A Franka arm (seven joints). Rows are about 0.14 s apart.
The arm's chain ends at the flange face. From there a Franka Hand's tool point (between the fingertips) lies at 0.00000 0.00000 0.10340 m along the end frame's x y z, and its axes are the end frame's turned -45 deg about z.
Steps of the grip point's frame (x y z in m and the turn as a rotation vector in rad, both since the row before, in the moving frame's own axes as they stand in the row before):
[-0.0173, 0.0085, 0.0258, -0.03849, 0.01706, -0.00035]
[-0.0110, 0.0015, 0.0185, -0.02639, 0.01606, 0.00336]
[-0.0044, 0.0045, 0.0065, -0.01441, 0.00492, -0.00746]
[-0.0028, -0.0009, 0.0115, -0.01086, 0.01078, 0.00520]
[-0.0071, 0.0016, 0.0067, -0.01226, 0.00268, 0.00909]
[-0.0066, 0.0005, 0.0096, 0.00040, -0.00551, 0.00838]
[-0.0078, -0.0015, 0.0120, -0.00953, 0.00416, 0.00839]
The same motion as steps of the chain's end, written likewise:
[-0.0103, 0.0167, 0.0259, -0.01515, 0.03928, -0.00035]
[-0.0098, 0.0081, 0.0185, -0.00730, 0.03002, 0.00336]
[-0.0013, 0.0056, 0.0065, -0.00671, 0.01367, -0.00746]
[-0.0042, 0.0013, 0.0115, -0.00006, 0.01530, 0.00520]
[-0.0050, 0.0054, 0.0067, -0.00677, 0.01056, 0.00909]
[-0.0039, 0.0046, 0.0096, -0.00361, -0.00418, 0.00838]
[-0.0076, 0.0041, 0.0120, -0.00380, 0.00968, 0.00839]

